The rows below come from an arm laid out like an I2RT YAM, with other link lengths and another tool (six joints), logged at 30 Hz.
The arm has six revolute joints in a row. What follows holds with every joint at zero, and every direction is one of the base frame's.
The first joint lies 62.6 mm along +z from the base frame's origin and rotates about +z.
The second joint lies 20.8 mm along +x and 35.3 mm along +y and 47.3 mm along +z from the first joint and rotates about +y.
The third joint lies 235 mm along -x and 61.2 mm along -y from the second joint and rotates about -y.
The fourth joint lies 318.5 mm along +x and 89.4 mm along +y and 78 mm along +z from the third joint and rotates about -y.
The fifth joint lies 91.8 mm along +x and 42 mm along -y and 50.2 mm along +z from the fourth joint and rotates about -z.
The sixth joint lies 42 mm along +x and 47.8 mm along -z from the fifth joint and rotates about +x.
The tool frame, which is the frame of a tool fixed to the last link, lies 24 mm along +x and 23 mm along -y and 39 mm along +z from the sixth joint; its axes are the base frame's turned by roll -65.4, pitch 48.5 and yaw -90 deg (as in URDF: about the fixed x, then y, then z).
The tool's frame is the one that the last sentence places.
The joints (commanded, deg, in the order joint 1, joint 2, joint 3, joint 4, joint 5, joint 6), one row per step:
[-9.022, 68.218, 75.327, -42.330, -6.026, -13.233]
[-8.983, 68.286, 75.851, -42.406, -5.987, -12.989]
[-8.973, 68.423, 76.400, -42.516, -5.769, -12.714]
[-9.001, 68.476, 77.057, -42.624, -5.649, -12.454]
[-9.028, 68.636, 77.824, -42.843, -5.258, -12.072]
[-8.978, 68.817, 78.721, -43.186, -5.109, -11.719]
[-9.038, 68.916, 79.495, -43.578, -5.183, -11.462]
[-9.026, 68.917, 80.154, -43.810, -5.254, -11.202]
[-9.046, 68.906, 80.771, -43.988, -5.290, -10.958]
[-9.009, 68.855, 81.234, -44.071, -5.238, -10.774]
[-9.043, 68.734, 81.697, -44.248, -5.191, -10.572]
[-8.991, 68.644, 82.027, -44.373, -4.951, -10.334]
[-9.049, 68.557, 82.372, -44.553, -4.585, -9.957]
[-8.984, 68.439, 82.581, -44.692, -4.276, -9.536]
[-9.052, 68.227, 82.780, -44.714, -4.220, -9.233]
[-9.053, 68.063, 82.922, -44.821, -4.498, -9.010]
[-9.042, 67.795, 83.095, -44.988, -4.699, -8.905]
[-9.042, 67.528, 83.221, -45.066, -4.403, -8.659]
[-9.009, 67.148, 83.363, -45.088, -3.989, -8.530]
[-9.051, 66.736, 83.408, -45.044, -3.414, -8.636]
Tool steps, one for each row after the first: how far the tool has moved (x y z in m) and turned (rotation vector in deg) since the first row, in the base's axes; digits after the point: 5 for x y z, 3 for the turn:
[-0.00034, 0.00010, 0.00352, 0.119, -0.378, -0.132]
[-0.00051, -0.00027, 0.00669, 0.175, -0.664, -0.457]
[-0.00126, -0.00069, 0.01128, 0.246, -1.152, -0.730]
[-0.00185, -0.00154, 0.01573, 0.284, -1.515, -1.293]
[-0.00252, -0.00153, 0.02071, 0.440, -1.884, -1.562]
[-0.00354, -0.00189, 0.02509, 0.653, -2.178, -1.702]
[-0.00475, -0.00172, 0.02962, 0.848, -2.613, -1.772]
[-0.00600, -0.00180, 0.03403, 1.007, -3.069, -1.892]
[-0.00714, -0.00157, 0.03775, 1.073, -3.498, -1.994]
[-0.00884, -0.00174, 0.04165, 1.158, -3.905, -2.172]
[-0.01011, -0.00164, 0.04443, 1.189, -4.191, -2.446]
[-0.01163, -0.00251, 0.04713, 1.272, -4.433, -3.012]
[-0.01293, -0.00255, 0.04905, 1.438, -4.619, -3.431]
[-0.01469, -0.00302, 0.05181, 1.611, -5.016, -3.702]
[-0.01594, -0.00266, 0.05356, 1.923, -5.236, -3.584]
[-0.01790, -0.00212, 0.05608, 2.084, -5.521, -3.453]
[-0.01992, -0.00233, 0.05846, 2.096, -5.830, -3.826]
[-0.02262, -0.00227, 0.06186, 1.927, -6.313, -4.201]
[-0.02537, -0.00271, 0.06496, 1.473, -6.781, -4.664]

